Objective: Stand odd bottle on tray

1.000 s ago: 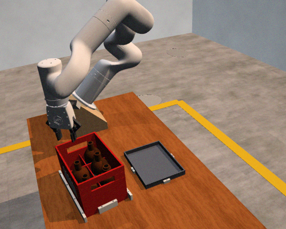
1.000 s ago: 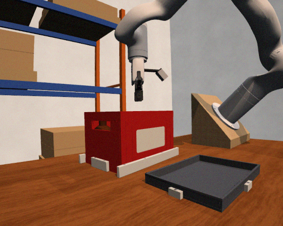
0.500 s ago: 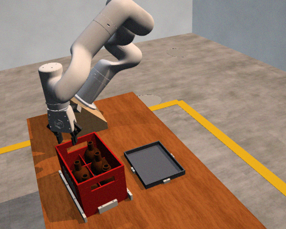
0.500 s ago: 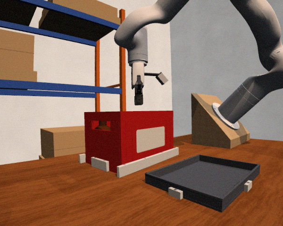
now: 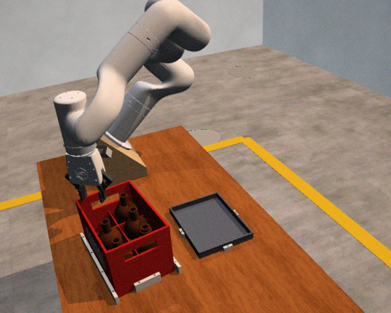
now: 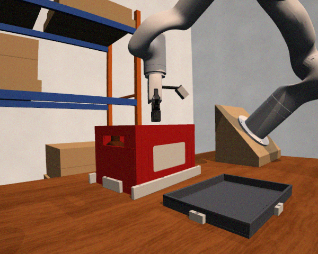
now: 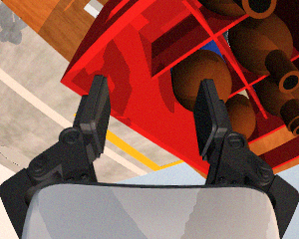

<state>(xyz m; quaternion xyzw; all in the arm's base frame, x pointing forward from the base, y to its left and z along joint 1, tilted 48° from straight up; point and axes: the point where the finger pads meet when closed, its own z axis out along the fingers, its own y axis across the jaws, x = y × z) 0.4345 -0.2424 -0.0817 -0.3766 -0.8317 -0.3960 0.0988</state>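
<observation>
Now: the red crate 9 cm ahead of my hand, 4 cm to the left of it and 12 cm below it. From my hand the other things lie so: dark grey tray (12 cm ahead, 33 cm to the left, 19 cm below); then brown bottle (18 cm ahead, 12 cm below).
</observation>
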